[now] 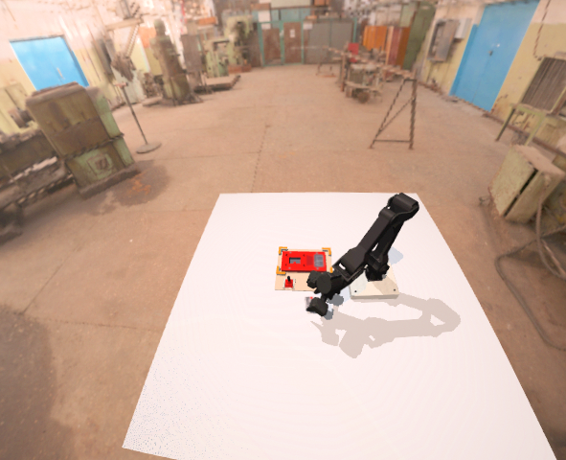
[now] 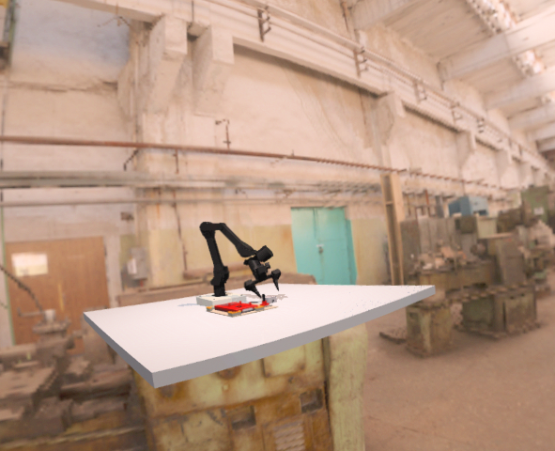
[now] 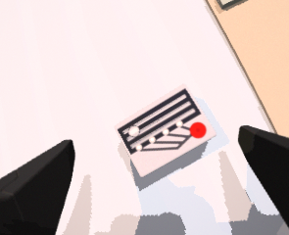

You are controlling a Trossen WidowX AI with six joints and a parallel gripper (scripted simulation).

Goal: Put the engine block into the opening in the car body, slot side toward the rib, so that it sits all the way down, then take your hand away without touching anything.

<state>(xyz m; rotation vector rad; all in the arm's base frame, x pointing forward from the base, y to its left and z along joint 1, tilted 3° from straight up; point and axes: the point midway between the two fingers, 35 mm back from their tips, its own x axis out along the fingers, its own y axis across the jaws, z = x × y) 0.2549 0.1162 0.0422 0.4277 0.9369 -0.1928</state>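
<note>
Now: the engine block 3 cm below my gripper tip and 1 cm ahead of it.
</note>
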